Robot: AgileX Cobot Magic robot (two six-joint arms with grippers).
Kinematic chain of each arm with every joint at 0, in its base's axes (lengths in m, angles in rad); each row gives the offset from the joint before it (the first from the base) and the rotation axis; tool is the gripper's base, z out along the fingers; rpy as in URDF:
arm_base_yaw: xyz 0 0 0.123 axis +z
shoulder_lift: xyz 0 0 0 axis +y
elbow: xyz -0.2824 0 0.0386 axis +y
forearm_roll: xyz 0.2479 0 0.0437 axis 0.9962 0 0.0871
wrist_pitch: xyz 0 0 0 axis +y
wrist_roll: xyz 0.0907 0 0.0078 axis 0.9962 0 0.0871
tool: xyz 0 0 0 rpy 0 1.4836 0
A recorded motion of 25 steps. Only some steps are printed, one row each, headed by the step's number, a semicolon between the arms.
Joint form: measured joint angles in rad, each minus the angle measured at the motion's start. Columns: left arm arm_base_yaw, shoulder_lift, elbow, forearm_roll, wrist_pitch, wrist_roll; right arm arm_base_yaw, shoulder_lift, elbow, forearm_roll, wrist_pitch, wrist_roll.
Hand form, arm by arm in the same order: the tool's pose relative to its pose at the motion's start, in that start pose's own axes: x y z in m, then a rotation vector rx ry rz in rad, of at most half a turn. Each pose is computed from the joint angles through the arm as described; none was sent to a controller.
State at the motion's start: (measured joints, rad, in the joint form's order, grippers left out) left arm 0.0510 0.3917 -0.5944 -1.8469 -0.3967 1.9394; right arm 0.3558 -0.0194 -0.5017 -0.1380 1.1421 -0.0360
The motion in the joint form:
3: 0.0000 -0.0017 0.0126 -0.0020 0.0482 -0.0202; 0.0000 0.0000 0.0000 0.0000 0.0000 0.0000
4: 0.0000 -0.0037 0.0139 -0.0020 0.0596 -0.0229; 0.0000 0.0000 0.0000 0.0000 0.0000 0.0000
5: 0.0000 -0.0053 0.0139 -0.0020 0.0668 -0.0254; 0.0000 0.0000 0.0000 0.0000 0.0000 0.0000
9: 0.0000 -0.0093 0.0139 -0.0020 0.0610 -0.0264; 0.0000 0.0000 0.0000 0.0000 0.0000 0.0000
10: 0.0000 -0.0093 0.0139 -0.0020 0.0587 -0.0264; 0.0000 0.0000 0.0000 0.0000 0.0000 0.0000
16: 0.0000 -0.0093 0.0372 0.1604 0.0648 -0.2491; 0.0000 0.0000 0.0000 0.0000 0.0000 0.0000
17: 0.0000 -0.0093 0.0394 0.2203 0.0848 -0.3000; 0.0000 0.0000 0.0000 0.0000 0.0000 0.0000
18: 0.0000 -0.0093 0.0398 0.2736 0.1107 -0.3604; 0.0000 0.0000 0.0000 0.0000 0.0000 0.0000
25: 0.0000 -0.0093 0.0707 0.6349 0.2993 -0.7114; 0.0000 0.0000 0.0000 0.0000 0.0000 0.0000
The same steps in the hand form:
3: 0.0025 -0.0045 0.0001 0.0460 -0.0060 -0.0182; 0.0000 0.0000 0.0000 0.0000 0.0000 0.0000
4: 0.0023 -0.0053 -0.0003 0.0567 -0.0106 -0.0212; 0.0000 0.0000 0.0000 0.0000 0.0000 0.0000
5: 0.0019 -0.0058 -0.0007 0.0634 -0.0145 -0.0243; 0.0000 0.0000 0.0000 0.0000 0.0000 0.0000
9: 0.0016 -0.0049 -0.0015 0.0577 -0.0162 -0.0267; 0.0000 0.0000 0.0000 0.0000 0.0000 0.0000
10: 0.0017 -0.0047 -0.0015 0.0555 -0.0154 -0.0267; 0.0000 0.0000 0.0000 0.0000 0.0000 0.0000
16: 0.0047 -0.0048 -0.0006 0.0498 -0.0449 -0.0894; 0.0000 0.0000 0.0000 0.0000 0.0000 0.0000
17: 0.0034 -0.0064 -0.0007 0.0669 -0.0645 -0.0828; 0.0000 0.0000 0.0000 0.0000 0.0000 0.0000
18: 0.0018 -0.0086 -0.0010 0.0918 -0.0815 -0.0919; 0.0000 0.0000 0.0000 0.0000 0.0000 0.0000
25: 0.0076 -0.0268 -0.0033 0.2856 -0.0972 -0.0729; 0.0000 0.0000 0.0000 0.0000 0.0000 0.0000

